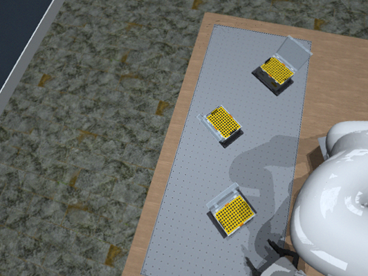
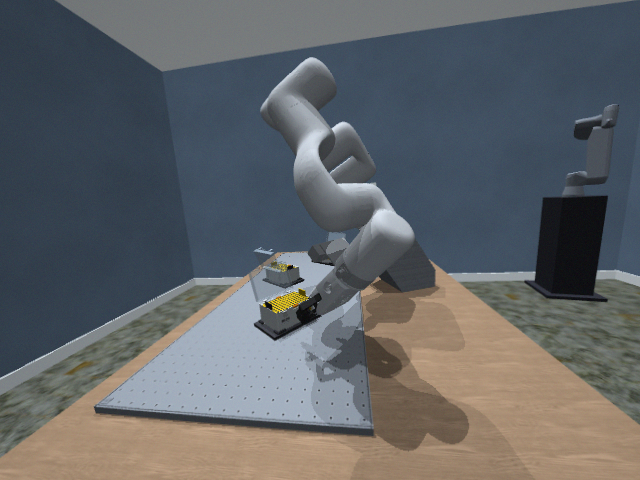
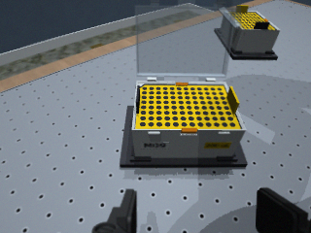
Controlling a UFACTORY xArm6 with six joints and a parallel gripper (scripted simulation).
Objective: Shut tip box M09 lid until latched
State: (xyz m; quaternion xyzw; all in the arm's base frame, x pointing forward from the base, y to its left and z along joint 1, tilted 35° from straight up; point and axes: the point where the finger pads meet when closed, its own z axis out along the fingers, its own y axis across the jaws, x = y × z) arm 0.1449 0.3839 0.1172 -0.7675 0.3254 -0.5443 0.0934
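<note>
The clear lid is 170 mm ahead of my hand, 100 mm to the right of it and 20 mm above it. From my hand the other things lie so: tip box 130 mm ahead, 70 mm to the right, 10 mm below.
</note>
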